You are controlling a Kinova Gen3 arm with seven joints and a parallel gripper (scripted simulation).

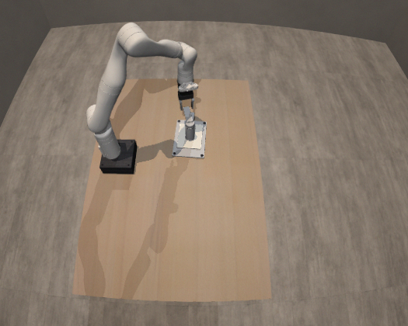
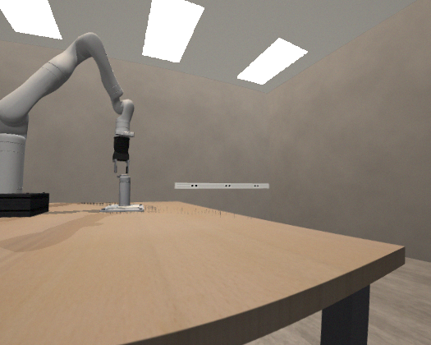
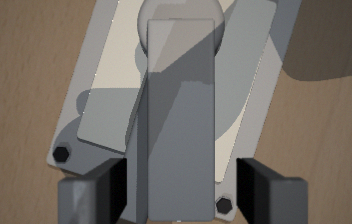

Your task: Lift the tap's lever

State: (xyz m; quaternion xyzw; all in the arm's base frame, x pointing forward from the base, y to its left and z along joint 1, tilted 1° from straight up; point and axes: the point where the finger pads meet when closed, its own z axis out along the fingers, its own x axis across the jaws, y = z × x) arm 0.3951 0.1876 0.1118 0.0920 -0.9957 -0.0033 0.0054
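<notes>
My hand is 1 cm short of the tap lever, 3 cm to the left of it and 3 cm above it. Also, from my hand: tap (1 cm ahead, 5 cm to the right, 8 cm below).
</notes>
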